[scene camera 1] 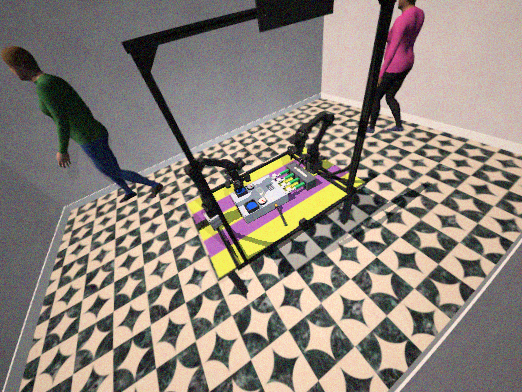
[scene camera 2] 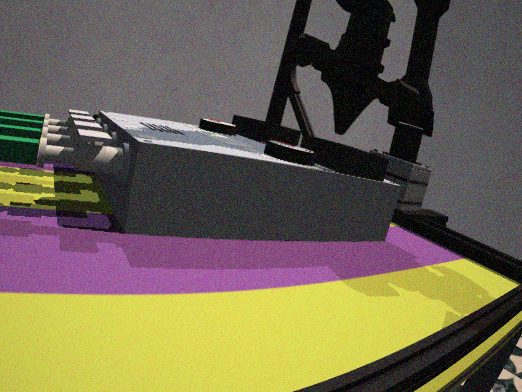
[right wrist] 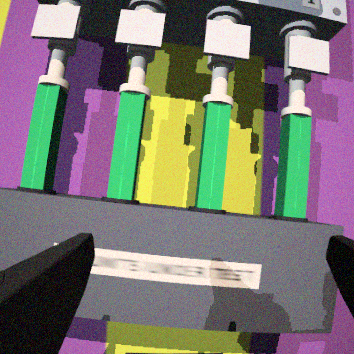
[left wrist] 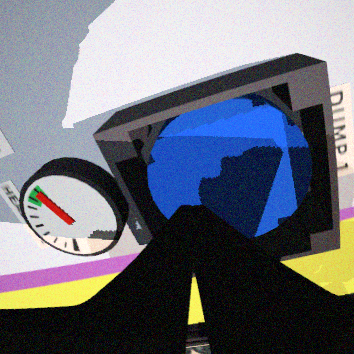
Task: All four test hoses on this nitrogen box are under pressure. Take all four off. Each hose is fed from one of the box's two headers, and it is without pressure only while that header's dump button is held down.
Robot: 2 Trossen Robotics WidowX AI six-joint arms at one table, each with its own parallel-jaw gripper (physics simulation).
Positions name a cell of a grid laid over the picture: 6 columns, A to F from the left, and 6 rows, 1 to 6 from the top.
Labels:
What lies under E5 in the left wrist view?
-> My left gripper.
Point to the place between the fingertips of my right gripper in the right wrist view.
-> D5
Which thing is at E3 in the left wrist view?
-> A blue dump button.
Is my right gripper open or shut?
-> Open.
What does my right gripper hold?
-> Nothing.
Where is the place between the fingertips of my left gripper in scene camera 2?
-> D3

